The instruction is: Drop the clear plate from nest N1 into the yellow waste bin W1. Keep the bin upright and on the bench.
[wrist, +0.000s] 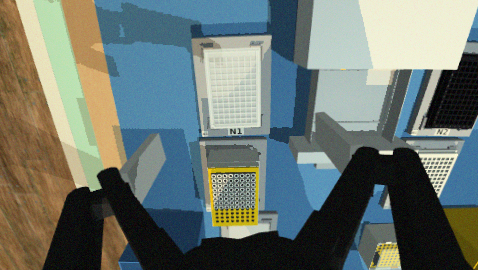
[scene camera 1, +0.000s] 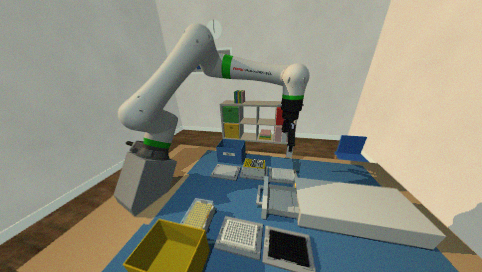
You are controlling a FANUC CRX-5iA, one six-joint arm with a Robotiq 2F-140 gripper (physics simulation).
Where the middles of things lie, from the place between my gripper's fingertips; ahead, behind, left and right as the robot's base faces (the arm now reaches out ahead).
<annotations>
The nest N1 (wrist: 223,42) is 10 mm to the left of my hand and 180 mm below it. Round my hand: yellow-topped rack (wrist: 233,174) 170 mm behind, 20 mm to the right, 150 mm below; then black plate (scene camera 1: 281,244) 50 mm ahead, 380 mm to the right, 170 mm below; then drawer (scene camera 1: 279,200) 50 mm ahead, 190 mm to the right, 150 mm below.
</annotations>
